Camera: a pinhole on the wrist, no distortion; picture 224 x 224 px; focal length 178.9 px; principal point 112.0 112.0 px. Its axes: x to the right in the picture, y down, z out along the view. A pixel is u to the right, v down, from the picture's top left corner.
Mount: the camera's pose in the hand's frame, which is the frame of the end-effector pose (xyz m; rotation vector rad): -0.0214 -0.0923 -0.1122 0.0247 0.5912 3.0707
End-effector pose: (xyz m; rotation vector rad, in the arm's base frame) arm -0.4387 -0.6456 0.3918 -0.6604 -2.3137 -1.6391
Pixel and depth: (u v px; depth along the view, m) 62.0 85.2 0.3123
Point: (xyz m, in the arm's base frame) -0.4586 -0.4625 0.4221
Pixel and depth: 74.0 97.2 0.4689
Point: -0.4368 -0.3067 0.4190
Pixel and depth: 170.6 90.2 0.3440
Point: -0.2771 -0.4733 0.3328
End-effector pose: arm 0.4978 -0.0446 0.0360 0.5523 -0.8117 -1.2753
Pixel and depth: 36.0 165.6 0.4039
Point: 0.2353 -0.1873 0.2143
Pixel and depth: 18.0 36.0 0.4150
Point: 0.4896 -0.1801 0.3753
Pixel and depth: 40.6 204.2 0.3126
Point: 0.2427 -0.1606 0.1077
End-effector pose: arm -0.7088 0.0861 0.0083 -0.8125 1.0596 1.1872
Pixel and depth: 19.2 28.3 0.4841
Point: -0.9333 0.4566 -0.1292
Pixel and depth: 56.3 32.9 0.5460
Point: -0.9623 0.4880 -0.0354
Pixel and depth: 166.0 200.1 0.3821
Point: -0.5267 0.3071 0.2298
